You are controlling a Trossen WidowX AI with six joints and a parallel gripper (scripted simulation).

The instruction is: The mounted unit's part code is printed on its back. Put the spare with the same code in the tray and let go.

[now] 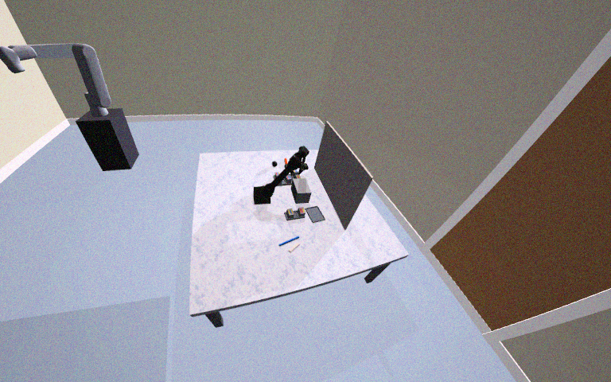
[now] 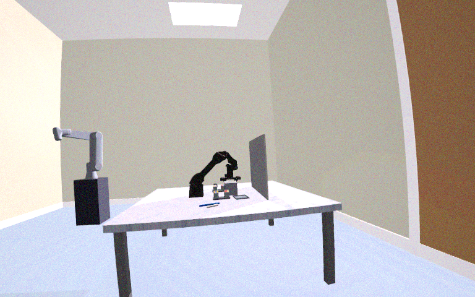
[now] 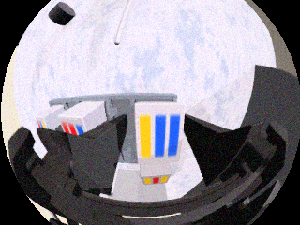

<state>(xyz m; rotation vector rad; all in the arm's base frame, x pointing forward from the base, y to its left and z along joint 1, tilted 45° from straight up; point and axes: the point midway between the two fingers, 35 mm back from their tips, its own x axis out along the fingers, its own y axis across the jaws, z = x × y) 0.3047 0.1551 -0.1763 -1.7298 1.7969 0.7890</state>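
Now: gripper tip 30 mm short of the dark flat tray, 420 mm to the left of it and 10 mm above it. From my gripper tip the other things lie so: black tape roll: 140 mm behind, 160 mm to the left, 10 mm above; tall dark panel: 210 mm ahead, 230 mm to the right, 210 mm above; grey mounted unit: 20 mm behind, 210 mm to the right, 30 mm above.
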